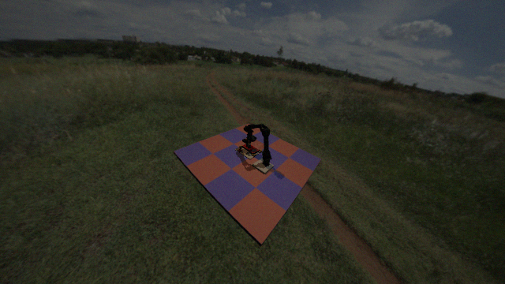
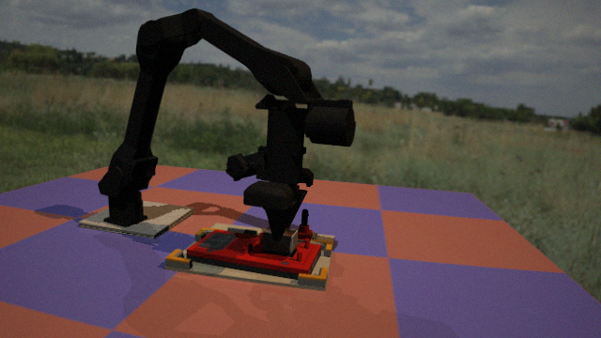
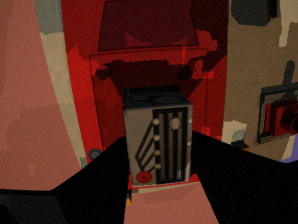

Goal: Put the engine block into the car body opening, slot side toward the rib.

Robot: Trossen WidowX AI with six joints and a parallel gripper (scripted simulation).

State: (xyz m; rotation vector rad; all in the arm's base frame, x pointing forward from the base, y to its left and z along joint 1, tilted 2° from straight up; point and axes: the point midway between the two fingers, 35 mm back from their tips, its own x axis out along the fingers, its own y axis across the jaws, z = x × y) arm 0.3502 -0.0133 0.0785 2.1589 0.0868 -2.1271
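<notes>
Now: the engine block 1 cm below my gripper tip. The rest, counted from my gripper tip: black lever post (13 cm to the left, 1 cm below); tan fixture plate (4 cm below, 4 cm behind, 2 cm to the left).
</notes>
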